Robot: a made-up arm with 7 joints.
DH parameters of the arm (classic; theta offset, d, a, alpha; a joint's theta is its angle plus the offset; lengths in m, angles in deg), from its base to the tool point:
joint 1: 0 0.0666 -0.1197 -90
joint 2: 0 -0.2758 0.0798 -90
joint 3: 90 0.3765 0.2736 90
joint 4: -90 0.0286 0.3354 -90
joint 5: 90 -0.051 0.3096 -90
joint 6: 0 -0.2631 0.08 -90
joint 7: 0 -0.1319 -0.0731 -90
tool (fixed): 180 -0.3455 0 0
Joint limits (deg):
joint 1: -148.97..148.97
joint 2: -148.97..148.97
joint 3: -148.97..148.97
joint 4: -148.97..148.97
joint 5: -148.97..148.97
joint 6: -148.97..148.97
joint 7: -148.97..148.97
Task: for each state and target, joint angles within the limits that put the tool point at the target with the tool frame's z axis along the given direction. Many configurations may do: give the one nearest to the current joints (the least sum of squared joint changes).
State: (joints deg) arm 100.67 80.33 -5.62 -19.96 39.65 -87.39 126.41
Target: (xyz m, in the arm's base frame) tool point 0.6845 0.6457 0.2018 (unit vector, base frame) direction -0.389 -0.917 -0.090
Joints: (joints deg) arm 125.70 94.80 -3.80 2.74 28.22 -96.47 124.90
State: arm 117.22 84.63 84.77 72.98 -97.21 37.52 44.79
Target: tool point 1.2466 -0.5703 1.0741 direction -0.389 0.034 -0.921
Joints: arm 110.11 93.59 63.40 122.24 -86.70 19.24 87.91
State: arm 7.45 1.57 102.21 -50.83 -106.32 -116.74 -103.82
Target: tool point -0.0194 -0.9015 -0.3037 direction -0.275 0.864 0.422
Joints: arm 11.27 -11.79 123.58 -49.38 -118.07 -123.77 -127.40
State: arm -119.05 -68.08 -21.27 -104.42 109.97 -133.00 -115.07
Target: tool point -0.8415 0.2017 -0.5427 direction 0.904 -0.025 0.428
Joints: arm -119.10 -33.51 -51.26 -122.49 78.88 -109.35 -120.65
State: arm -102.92 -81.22 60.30 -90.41 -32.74 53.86 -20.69
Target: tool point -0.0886 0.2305 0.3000 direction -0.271 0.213 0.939
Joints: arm -100.96 -104.26 79.80 -65.04 -56.45 49.53 -35.54
